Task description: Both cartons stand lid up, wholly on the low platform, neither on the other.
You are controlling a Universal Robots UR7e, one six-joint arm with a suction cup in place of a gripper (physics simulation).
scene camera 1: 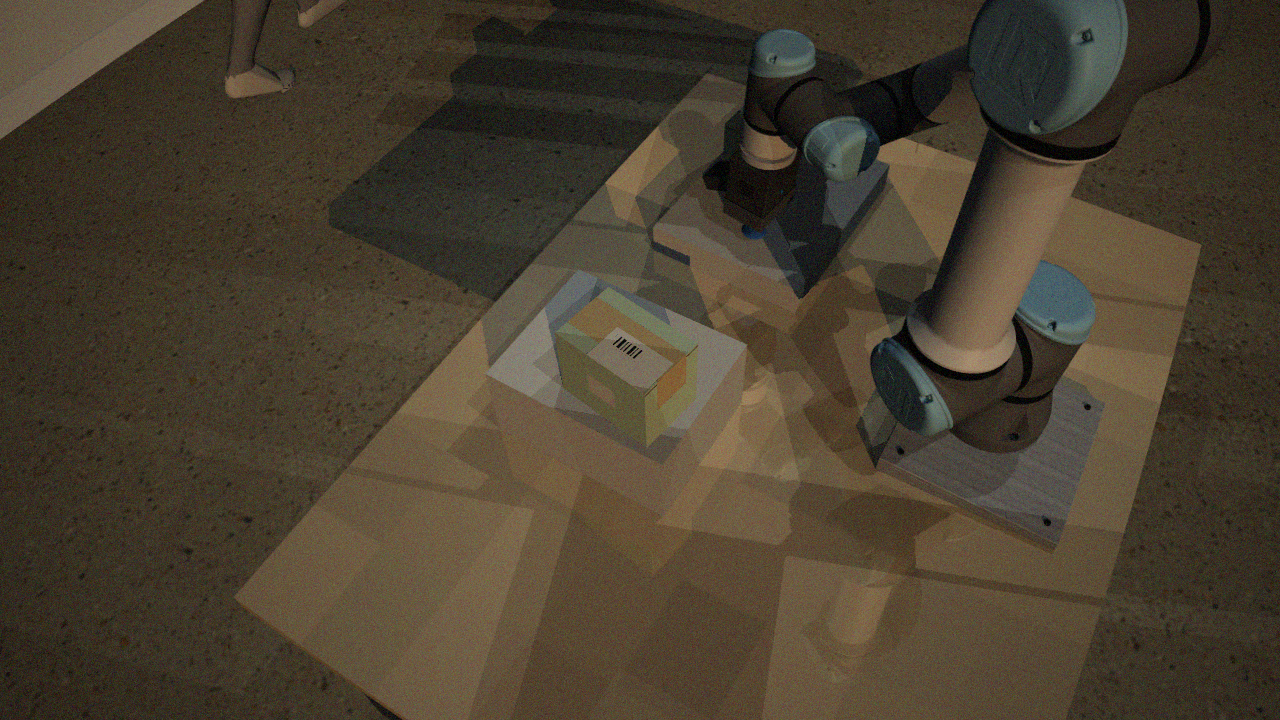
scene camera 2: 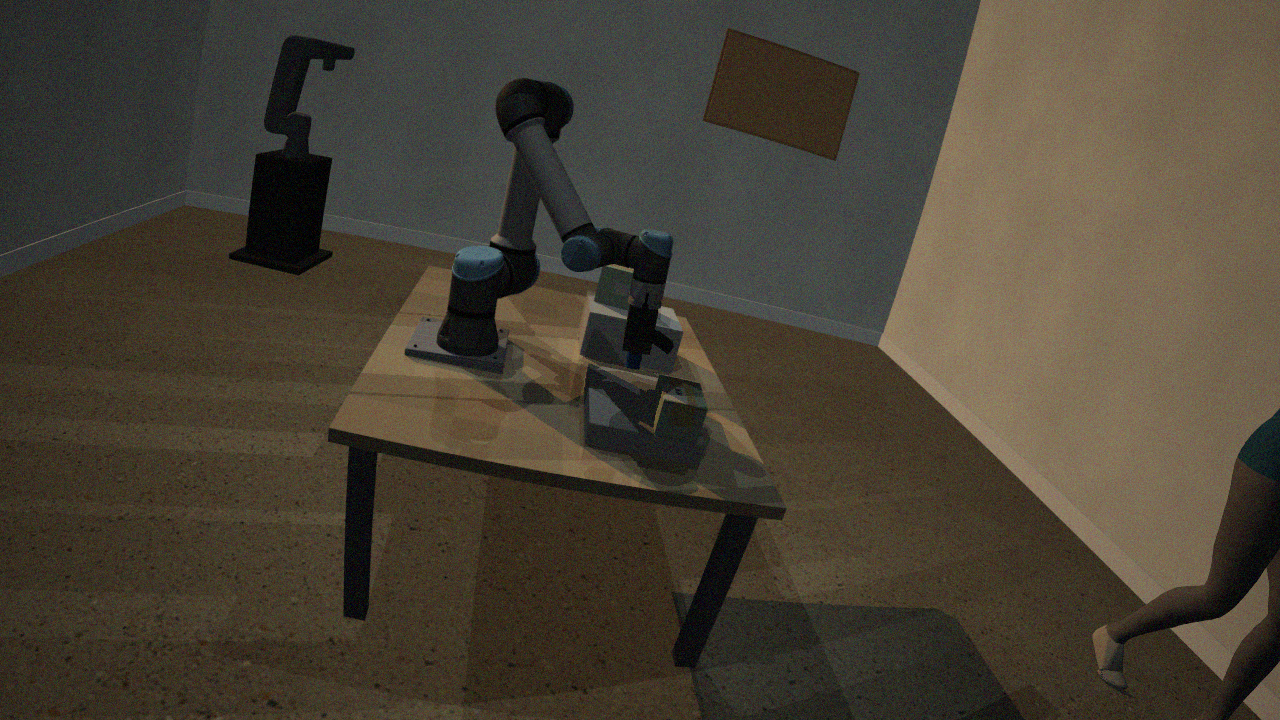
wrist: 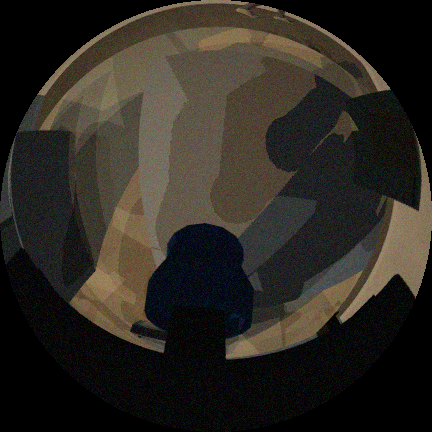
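Where they show: hand, tool point: (scene camera 2: pixel 632 366) (wrist: pixel 203 258); arm's base, link origin: (scene camera 2: pixel 467 344).
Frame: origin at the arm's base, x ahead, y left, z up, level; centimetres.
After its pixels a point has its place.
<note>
One carton (scene camera 1: pixel 625 363) (scene camera 2: pixel 679 415), green and orange with a barcode label on top, stands on the low grey platform (scene camera 1: pixel 512 367) (scene camera 2: pixel 609 422). The second carton (scene camera 2: pixel 613 285) @[x 31.5, y 27.8, z 15.4 cm] stands on the taller grey block (scene camera 1: pixel 857 197) (scene camera 2: pixel 602 336) at the back; in scene camera 1 the arm's wrist hides it. My suction cup (scene camera 1: pixel 753 230) (scene camera 2: pixel 633 360) (wrist: pixel 201 273) hangs low at the taller block's near edge, between the two blocks. Nothing is on the cup. It is well apart from both cartons.
Both blocks stand on a wooden table (scene camera 1: pixel 392 557) @[x 47.6, y 61.8, z -2.3 cm] (scene camera 2: pixel 470 417) @[x 8.6, y -32.4, z -2.3 cm]. The arm's base (scene camera 1: pixel 997 465) @[x -4.9, y 8.0, z -0.2 cm] (scene camera 2: pixel 470 340) @[x 1.8, y -6.7, z 3.8 cm] is bolted on a grey plate at the table's side. Another robot on a dark pedestal (scene camera 2: pixel 287 209) stands far back by the wall.
</note>
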